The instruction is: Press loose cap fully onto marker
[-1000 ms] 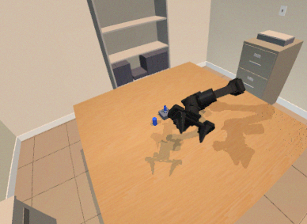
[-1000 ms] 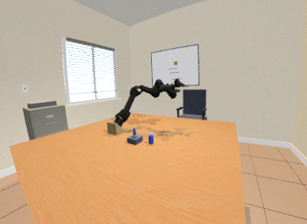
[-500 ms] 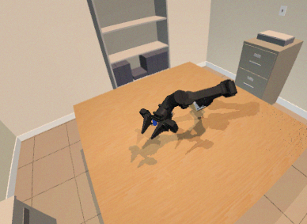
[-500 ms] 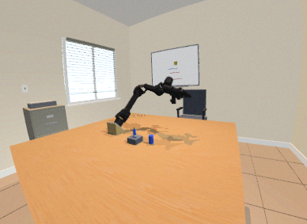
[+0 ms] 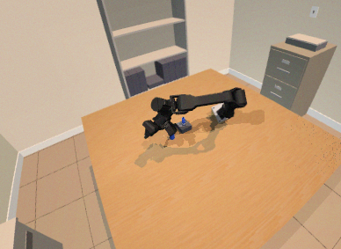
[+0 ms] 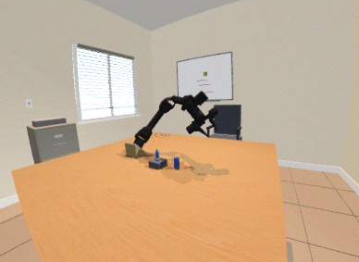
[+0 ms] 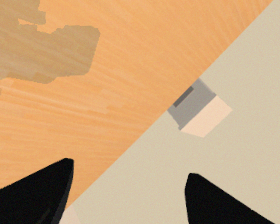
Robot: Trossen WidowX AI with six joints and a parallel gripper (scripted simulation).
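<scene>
Right now the blue cap is 180 mm behind my gripper tip, 160 mm below it and 60 mm to the right of it. Round my gripper tip: holder block: 290 mm behind, 170 mm below, 80 mm to the right.
</scene>
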